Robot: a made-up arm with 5 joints.
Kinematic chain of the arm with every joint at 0, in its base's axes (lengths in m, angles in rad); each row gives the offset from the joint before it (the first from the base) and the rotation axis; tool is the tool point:
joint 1: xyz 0 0 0.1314 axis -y
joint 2: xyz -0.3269 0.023 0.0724 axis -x
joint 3: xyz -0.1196 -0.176 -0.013 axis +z
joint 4: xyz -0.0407 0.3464 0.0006 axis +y
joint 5: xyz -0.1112 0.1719 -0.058 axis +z
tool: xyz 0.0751 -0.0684 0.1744
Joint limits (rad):
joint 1: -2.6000..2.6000
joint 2: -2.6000..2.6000
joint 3: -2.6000..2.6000
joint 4: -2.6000..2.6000
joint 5: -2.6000..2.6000
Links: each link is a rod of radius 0.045 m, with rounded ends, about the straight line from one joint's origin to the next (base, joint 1, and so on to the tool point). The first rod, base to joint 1, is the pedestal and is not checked.
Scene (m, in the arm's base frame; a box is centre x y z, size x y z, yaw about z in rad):
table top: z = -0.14
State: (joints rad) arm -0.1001 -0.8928 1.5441 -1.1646 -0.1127
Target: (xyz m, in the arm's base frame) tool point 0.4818 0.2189 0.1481
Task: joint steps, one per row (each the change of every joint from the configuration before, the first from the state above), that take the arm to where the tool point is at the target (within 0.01 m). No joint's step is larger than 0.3 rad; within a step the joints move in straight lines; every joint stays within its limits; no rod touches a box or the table.
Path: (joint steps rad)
1: -0.2822 0.0099 -0.2537 0.0166 0.0620
2: -0.2821 0.0100 -0.2536 0.0165 0.0620
3: -0.2822 0.0099 -0.2537 0.0166 0.0620
4: -0.2822 0.0100 -0.2536 0.0165 0.0620
5: -0.2822 0.0099 -0.2537 0.0166 0.0620
6: -0.2821 0.0100 -0.2536 0.0166 0.0620
7: -0.2822 0.0099 -0.2537 0.0165 0.0620
8: -0.2822 0.0100 -0.2536 0.0166 0.0620

